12 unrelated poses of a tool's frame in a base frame.
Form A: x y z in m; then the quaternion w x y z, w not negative.
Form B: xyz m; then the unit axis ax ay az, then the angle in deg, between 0 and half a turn. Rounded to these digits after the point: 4 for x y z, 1 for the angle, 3 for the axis.
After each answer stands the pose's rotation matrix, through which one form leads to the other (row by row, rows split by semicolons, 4 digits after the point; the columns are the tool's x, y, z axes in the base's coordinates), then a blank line. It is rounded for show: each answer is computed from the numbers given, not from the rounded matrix.
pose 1, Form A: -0.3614 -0.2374 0.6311 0.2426 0.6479 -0.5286 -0.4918
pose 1, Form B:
-0.3614 -0.2374 0.6311 0.668 -0.545 -0.507 151.9
-0.0427 -0.4464 -0.8938; -0.9237 -0.3234 0.2056; -0.3808 0.8344 -0.3985

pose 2, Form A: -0.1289 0.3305 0.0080 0.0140 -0.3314 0.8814 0.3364
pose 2, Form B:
-0.1289 0.3305 0.0080 -0.331 0.881 0.336 178.4
-0.7800 -0.5936 -0.1983; -0.5747 0.5540 0.6023; -0.2476 0.5837 -0.7733

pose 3, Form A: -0.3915 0.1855 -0.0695 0.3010 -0.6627 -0.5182 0.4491
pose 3, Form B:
-0.3915 0.1855 -0.0695 -0.695 -0.543 0.471 145.0
0.0596 0.4165 -0.9072; 0.9572 -0.2817 -0.0665; -0.2833 -0.8644 -0.4154

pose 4, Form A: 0.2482 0.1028 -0.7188 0.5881 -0.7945 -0.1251 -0.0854
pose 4, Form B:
0.2482 0.1028 -0.7188 -0.982 -0.155 -0.106 108.0
0.9541 0.2992 -0.0114; 0.0983 -0.2770 0.9558; 0.2828 -0.9131 -0.2937

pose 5, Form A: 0.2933 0.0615 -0.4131 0.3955 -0.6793 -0.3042 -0.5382
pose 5, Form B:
0.2933 0.0615 -0.4131 -0.740 -0.331 -0.586 133.4
0.2357 0.8389 0.4905; -0.0124 -0.5021 0.8647; 0.9718 -0.2099 -0.1079

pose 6, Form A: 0.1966 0.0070 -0.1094 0.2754 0.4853 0.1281 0.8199
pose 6, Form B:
0.1966 0.0070 -0.1094 0.505 0.133 0.853 148.0
-0.3773 -0.3273 0.8663; 0.5759 -0.8155 -0.0572; 0.7252 0.4774 0.4962

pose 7, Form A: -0.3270 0.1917 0.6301 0.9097 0.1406 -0.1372 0.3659
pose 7, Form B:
-0.3270 0.1917 0.6301 0.339 -0.330 0.881 49.1
0.6946 -0.7043 -0.1467; 0.6271 0.6927 -0.3562; 0.3525 0.1554 0.9228

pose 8, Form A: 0.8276 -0.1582 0.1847 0.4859 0.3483 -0.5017 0.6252
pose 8, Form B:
0.8276 -0.1582 0.1847 0.399 -0.574 0.715 121.9
-0.2852 -0.9571 -0.0520; 0.2581 -0.0244 -0.9658; 0.9231 -0.2889 0.2540

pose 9, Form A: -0.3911 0.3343 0.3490 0.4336 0.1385 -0.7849 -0.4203
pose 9, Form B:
-0.3911 0.3343 0.3490 0.154 -0.871 -0.466 128.6
-0.5856 0.1471 -0.7972; -0.5820 0.6083 0.5397; 0.5643 0.7800 -0.2706

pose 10, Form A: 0.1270 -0.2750 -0.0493 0.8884 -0.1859 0.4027 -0.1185
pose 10, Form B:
0.1270 -0.2750 -0.0493 -0.405 0.877 -0.258 54.7
0.6476 0.0608 0.7596; -0.3603 0.9028 0.2349; -0.6714 -0.4257 0.6066

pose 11, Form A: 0.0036 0.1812 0.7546 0.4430 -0.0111 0.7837 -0.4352
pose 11, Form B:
0.0036 0.1812 0.7546 -0.012 0.874 -0.485 127.4
-0.6072 0.3682 0.7040; -0.4030 0.6209 -0.6723; -0.6847 -0.6920 -0.2287

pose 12, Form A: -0.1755 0.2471 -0.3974 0.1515 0.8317 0.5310 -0.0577
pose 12, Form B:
-0.1755 0.2471 -0.3974 0.841 0.537 -0.058 162.6
0.4294 0.9008 0.0649; 0.8658 -0.3902 -0.3133; -0.2569 0.1907 -0.9474

